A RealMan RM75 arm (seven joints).
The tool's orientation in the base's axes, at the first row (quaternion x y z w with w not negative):
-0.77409, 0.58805, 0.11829, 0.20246
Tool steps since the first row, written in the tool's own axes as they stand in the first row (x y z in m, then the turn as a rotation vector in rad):
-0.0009, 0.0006, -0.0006, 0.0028, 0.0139, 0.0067
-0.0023, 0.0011, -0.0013, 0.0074, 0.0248, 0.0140
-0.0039, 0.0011, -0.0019, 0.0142, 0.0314, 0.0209
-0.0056, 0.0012, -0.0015, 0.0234, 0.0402, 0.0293
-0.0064, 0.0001, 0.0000, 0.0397, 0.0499, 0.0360
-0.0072, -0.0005, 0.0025, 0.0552, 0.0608, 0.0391
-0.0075, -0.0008, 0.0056, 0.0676, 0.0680, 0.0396
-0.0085, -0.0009, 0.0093, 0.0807, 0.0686, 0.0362
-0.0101, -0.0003, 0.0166, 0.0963, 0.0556, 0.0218
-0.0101, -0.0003, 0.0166, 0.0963, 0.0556, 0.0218
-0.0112, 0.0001, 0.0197, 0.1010, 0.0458, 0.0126
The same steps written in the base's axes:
-0.0009, 0.0004, 0.0008, -0.0122, -0.0025, -0.0096
-0.0018, 0.0011, 0.0019, -0.0209, -0.0057, -0.0199
-0.0023, 0.0023, 0.0031, -0.0250, -0.0099, -0.0301
-0.0028, 0.0039, 0.0035, -0.0304, -0.0160, -0.0429
-0.0019, 0.0055, 0.0027, -0.0347, -0.0292, -0.0575
-0.0014, 0.0075, 0.0009, -0.0406, -0.0437, -0.0687
-0.0010, 0.0092, -0.0017, -0.0440, -0.0558, -0.0756
-0.0010, 0.0117, -0.0045, -0.0411, -0.0688, -0.0782
-0.0016, 0.0163, -0.0105, -0.0251, -0.0858, -0.0697
-0.0016, 0.0163, -0.0105, -0.0251, -0.0858, -0.0697
-0.0022, 0.0186, -0.0128, -0.0149, -0.0918, -0.0617

